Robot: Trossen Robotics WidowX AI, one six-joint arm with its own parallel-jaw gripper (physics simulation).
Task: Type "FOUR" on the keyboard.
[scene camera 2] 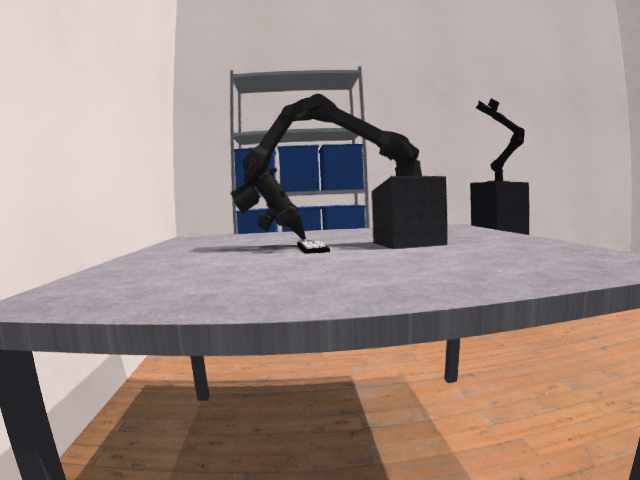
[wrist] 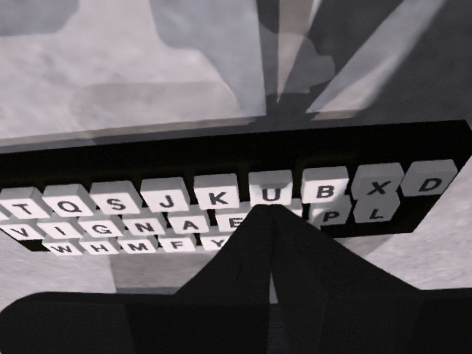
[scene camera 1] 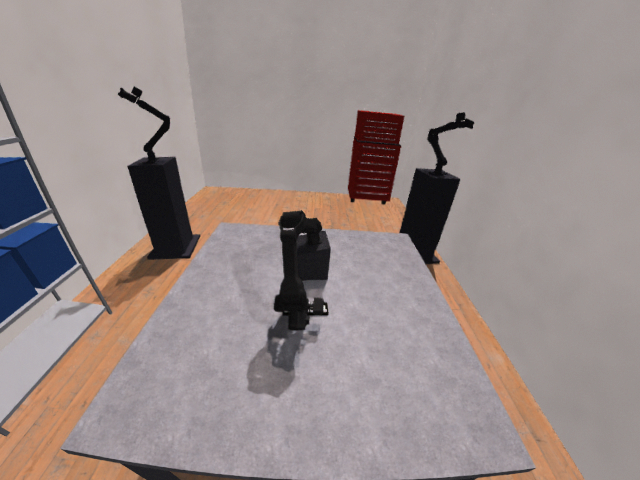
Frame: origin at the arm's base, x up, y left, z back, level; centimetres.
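Seen in the pictures: gripper, fingertip midpoint: (scene camera 2: 304,239) (wrist: 267,217); arm's base, origin of the base link: (scene camera 2: 410,182) (scene camera 1: 314,241).
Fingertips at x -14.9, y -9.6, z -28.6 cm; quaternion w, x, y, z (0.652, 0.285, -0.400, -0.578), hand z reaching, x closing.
Note:
Pixels of each thing's top centre, then the offset from my fingertips to it. Level surfaces: height alone.
- black keyboard, middle of its top: (wrist: 200,224) (scene camera 2: 312,242) (scene camera 1: 305,307) dx -0.8, dy +2.7, dz +1.5 cm
- U key, middle of its top: (wrist: 271,195) dx -0.8, dy -0.2, dz +0.0 cm
- K key, middle of its top: (wrist: 217,198) dx -0.8, dy +1.6, dz -0.2 cm
- B key, middle of its top: (wrist: 324,191) dx -0.8, dy -2.0, dz +0.2 cm
- F key, middle of its top: (wrist: 177,245) dx -0.8, dy +4.2, dz +3.2 cm
- grey table, its level: dx -2.4 cm
The black keyboard (scene camera 1: 324,313) (scene camera 2: 315,250) (wrist: 200,156) with white letter keys lies flat on the table. My gripper (scene camera 2: 303,239) (wrist: 267,217) is shut and empty. In the wrist view its tips overlap the lower edge of the U key (wrist: 271,194), between the K key (wrist: 218,196) and the B key (wrist: 325,191). In scene camera 2 they are at the keyboard's left edge; I cannot tell whether they touch a key. The F key (wrist: 177,245) shows in the bottom row. The fingers hide part of the lower rows; the O and R letters do not show.
The arm's dark base block (scene camera 1: 315,260) (scene camera 2: 421,211) stands on the grey table (scene camera 1: 387,387) (scene camera 2: 330,294). A shelf rack (scene camera 2: 362,129) with blue bins, a red tool cabinet (scene camera 1: 376,155) and other arms on black pedestals (scene camera 1: 160,206) (scene camera 1: 431,209) stand beyond the table.

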